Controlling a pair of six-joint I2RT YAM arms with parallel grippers.
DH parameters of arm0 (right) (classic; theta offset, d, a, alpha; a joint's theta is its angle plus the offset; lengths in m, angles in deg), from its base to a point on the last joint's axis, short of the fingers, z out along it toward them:
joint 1: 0 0.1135 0.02 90
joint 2: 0 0 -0.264 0
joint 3: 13.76 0 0.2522 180
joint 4: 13.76 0 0.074 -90
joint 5: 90 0 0 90
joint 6: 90 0.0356 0 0
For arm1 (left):
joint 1: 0 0.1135 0.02 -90
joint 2: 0 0 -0.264 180
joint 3: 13.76 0 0.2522 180
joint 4: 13.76 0 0.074 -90
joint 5: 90 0 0 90
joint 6: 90 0.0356 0 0
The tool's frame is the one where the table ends.
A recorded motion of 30 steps. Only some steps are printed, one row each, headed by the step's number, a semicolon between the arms.
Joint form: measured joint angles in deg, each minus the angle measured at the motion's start. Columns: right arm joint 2, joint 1, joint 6, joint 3, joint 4, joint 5; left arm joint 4, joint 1, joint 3, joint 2, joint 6, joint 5.
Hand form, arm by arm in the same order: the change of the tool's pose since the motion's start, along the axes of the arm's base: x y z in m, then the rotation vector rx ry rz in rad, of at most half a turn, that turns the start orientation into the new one. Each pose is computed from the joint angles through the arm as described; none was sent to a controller.
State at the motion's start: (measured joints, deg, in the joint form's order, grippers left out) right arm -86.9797 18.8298 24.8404 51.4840 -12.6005 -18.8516; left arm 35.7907 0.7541 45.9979 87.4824 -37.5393 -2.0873
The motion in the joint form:
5: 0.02 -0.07 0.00 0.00 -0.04 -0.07; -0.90 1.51 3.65 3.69 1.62 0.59
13: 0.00 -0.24 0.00 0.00 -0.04 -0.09; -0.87 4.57 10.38 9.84 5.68 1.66
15: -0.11 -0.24 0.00 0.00 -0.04 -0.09; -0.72 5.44 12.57 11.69 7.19 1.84
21: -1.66 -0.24 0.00 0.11 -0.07 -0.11; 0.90 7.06 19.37 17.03 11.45 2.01
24: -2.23 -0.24 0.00 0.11 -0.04 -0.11; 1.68 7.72 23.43 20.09 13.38 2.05
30: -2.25 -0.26 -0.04 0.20 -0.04 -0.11; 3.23 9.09 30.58 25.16 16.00 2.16
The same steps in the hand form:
5: 0.0001 -0.0004 0.0002 0.0008 -0.0008 -0.0001; 0.0183 0.0071 0.0004 -0.0032 -0.0142 -0.0035
13: 0.0005 -0.0013 0.0001 0.0008 -0.0005 -0.0027; 0.0477 0.0239 0.0008 -0.0039 -0.0226 -0.0234
15: 0.0007 -0.0012 -0.0005 0.0002 0.0014 -0.0027; 0.0566 0.0294 0.0010 -0.0003 -0.0254 -0.0346
21: 0.0042 0.0000 -0.0085 -0.0076 0.0247 -0.0024; 0.0819 0.0417 0.0017 0.0140 -0.0203 -0.0793
24: 0.0053 0.0003 -0.0118 -0.0109 0.0346 -0.0024; 0.0970 0.0479 0.0019 0.0220 -0.0228 -0.1006
30: 0.0056 0.0003 -0.0114 -0.0110 0.0331 -0.0025; 0.1218 0.0608 0.0025 0.0332 -0.0300 -0.1215

